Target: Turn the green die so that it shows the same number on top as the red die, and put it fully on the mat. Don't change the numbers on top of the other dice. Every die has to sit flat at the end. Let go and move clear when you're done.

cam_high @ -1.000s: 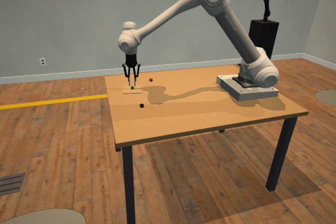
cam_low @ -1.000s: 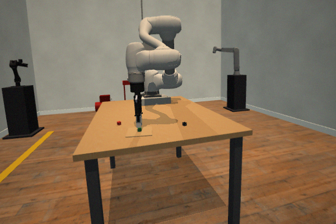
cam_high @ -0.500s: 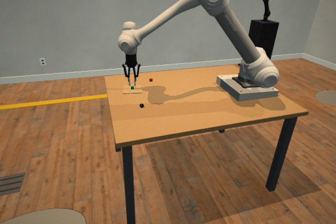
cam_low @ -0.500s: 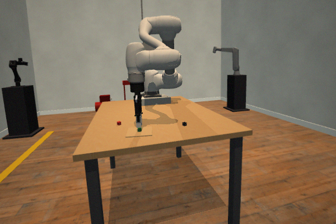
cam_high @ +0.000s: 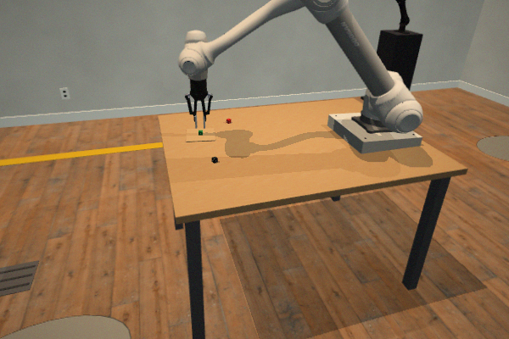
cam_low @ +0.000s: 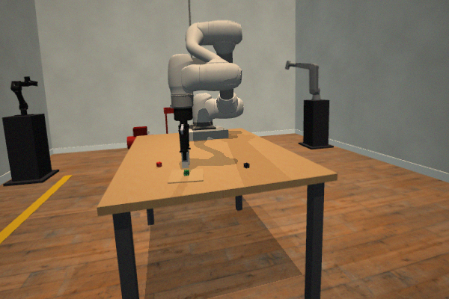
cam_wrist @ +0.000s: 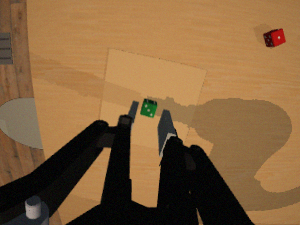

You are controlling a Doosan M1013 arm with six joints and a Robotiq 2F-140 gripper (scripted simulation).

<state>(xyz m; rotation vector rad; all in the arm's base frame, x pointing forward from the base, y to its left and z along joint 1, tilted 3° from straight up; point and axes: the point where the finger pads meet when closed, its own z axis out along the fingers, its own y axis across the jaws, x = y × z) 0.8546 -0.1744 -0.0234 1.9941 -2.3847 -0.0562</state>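
Now: hand 6 cm above the green die. Also, from my hand: black die 3 cm behind, 27 cm to the left, 6 cm below; tan mat 7 cm below; red die 16 cm behind, 12 cm to the right, 6 cm below.
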